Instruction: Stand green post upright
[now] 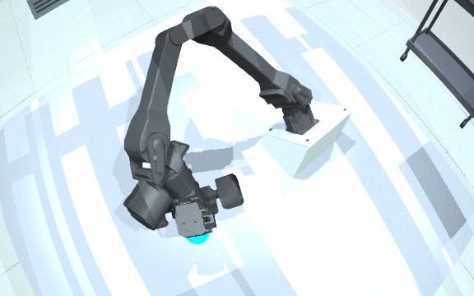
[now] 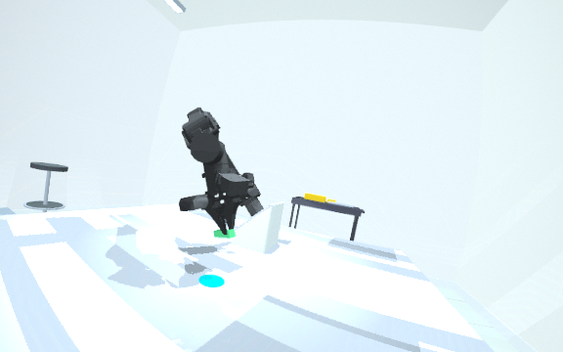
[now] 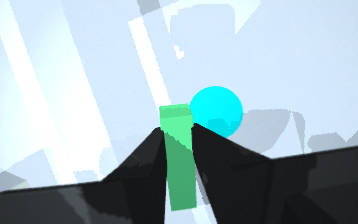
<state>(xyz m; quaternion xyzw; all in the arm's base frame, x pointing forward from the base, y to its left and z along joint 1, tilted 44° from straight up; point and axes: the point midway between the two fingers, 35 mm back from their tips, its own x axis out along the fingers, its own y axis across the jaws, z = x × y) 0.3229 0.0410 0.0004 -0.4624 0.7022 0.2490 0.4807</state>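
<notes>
The cyan circle lies 12 cm below my gripper tip, 2 cm to the right of it and 2 cm ahead of it. Also, from my gripper tip: green post: 2 cm to the right, 1 cm below, 1 cm behind.
</notes>
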